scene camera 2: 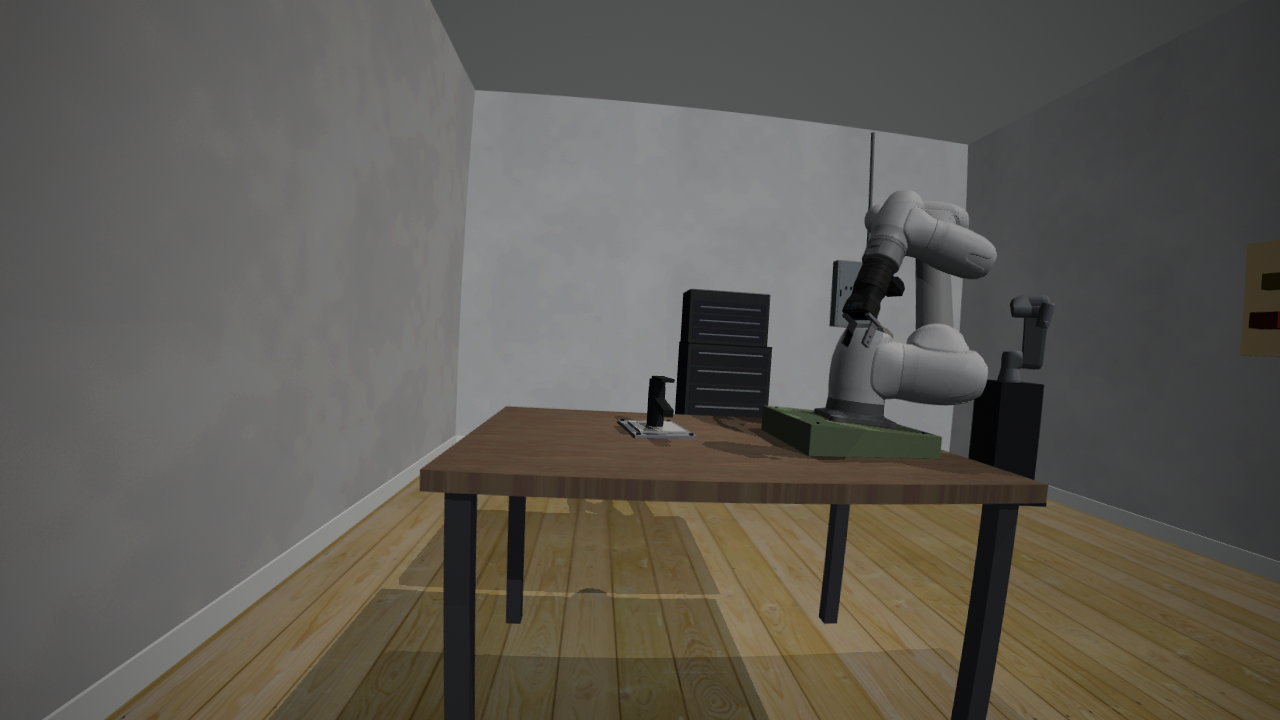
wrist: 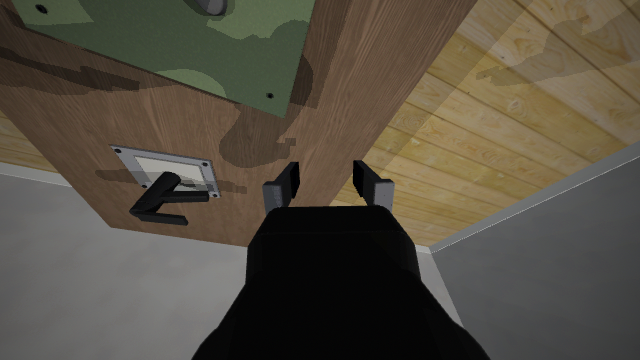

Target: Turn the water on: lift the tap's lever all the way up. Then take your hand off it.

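The black tap stands upright on a pale square plate on the table. Its lever is the thin flat bar at the top and looks about level. Its thicker spout sticks out lower down, on the same side as the lever. My gripper is open, with nothing between its fingers. It hangs above the table, well to the right of the tap and higher than it in the scene view, apart from the lever.
The arm's green base block sits on the wooden table, right of the tap in the scene view. A dark drawer cabinet stands behind the table. A small arm on a black pedestal stands behind at the right.
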